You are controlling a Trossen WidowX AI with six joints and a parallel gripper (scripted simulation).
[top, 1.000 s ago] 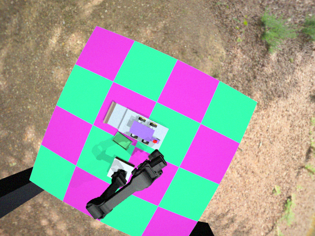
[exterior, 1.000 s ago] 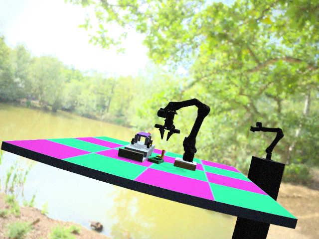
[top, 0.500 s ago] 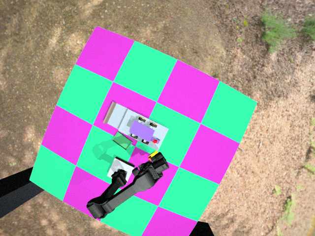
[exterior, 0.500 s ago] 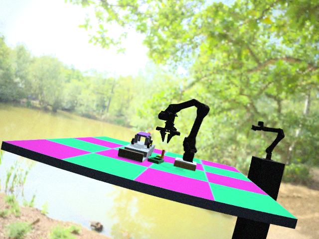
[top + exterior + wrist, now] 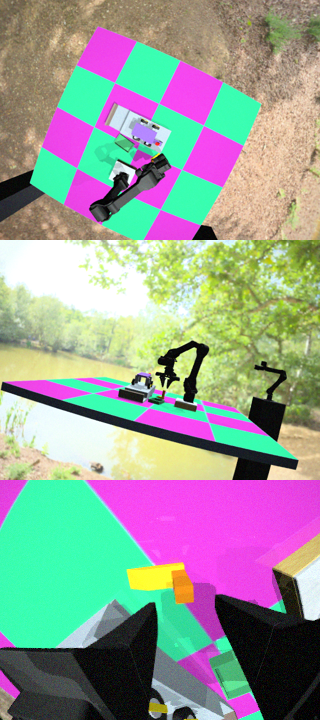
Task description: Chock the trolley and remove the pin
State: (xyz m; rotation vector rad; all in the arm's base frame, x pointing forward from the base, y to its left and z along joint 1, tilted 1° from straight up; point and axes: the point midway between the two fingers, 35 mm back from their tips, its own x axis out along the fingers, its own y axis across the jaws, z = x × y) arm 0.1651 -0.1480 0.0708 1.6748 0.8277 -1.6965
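Right now my gripper tip is 20 mm short of the yellow chock, 10 mm to the left of it and 60 mm above it. From my gripper tip the other things lie so: red-headed stop pin: 130 mm ahead, 40 mm above; then grey ramp: 160 mm ahead, 90 mm to the left, 40 mm below; then purple-topped trolley: 160 mm ahead, 90 mm to the left, 20 mm above.
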